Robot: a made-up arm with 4 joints. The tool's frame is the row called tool. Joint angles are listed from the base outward.
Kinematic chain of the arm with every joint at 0, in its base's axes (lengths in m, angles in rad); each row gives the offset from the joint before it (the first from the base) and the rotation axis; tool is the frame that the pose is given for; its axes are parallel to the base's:
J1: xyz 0 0 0.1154 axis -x
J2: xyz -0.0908 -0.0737 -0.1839 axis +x
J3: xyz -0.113 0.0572 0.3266 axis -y
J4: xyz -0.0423 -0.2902 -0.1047 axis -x
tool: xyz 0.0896 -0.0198 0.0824
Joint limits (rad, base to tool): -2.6..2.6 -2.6..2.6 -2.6..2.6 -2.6..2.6
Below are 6 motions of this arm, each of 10 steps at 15 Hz.
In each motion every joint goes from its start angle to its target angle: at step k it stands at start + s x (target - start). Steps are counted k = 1, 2, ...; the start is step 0. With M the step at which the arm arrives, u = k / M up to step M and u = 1 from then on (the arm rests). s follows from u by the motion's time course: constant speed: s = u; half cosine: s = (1 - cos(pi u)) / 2; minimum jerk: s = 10 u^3 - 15 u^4 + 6 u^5.
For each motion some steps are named. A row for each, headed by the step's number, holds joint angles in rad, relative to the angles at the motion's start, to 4 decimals.
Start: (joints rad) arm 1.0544 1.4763 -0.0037 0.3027
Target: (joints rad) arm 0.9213 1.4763 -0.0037 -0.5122
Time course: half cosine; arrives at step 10
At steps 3, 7, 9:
3: -0.0274 0.0000 0.0000 -0.1680
7: -0.1057 0.0000 0.0000 -0.6469
9: -0.1298 0.0000 0.0000 -0.7950

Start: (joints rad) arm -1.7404 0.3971 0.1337 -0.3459
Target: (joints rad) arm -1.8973 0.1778 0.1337 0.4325
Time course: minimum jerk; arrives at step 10
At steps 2, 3, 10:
2: -0.0091 -0.0127 0.0000 0.0451
3: -0.0256 -0.0358 0.0000 0.1269
10: -0.1569 -0.2193 0.0000 0.7784

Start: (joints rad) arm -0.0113 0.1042 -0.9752 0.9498
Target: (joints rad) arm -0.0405 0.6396 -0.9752 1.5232
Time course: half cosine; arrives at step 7
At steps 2, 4, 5, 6, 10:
2: -0.0055 0.1008 0.0000 0.1079
4: -0.0178 0.3273 0.0000 0.3505
5: -0.0237 0.4346 0.0000 0.4655
6: -0.0278 0.5089 0.0000 0.5450
10: -0.0292 0.5354 0.0000 0.5734

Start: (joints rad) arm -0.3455 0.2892 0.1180 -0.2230
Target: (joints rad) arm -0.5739 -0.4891 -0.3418 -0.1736
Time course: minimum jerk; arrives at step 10
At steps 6, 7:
6: -0.1559 -0.5312 -0.3138 0.0337
7: -0.1912 -0.6514 -0.3848 0.0413

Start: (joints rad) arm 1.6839 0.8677 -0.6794 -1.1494
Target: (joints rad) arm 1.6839 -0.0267 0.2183 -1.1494
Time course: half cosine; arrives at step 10
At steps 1, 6, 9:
1: 0.0000 -0.0219 0.0220 0.0000
6: 0.0000 -0.5854 0.5876 0.0000
9: 0.0000 -0.8725 0.8757 0.0000

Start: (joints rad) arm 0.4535 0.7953 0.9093 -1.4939
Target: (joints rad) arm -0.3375 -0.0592 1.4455 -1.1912
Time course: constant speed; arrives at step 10
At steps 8, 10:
8: -0.6328 -0.6836 0.4290 0.2422
10: -0.7910 -0.8545 0.5362 0.3027

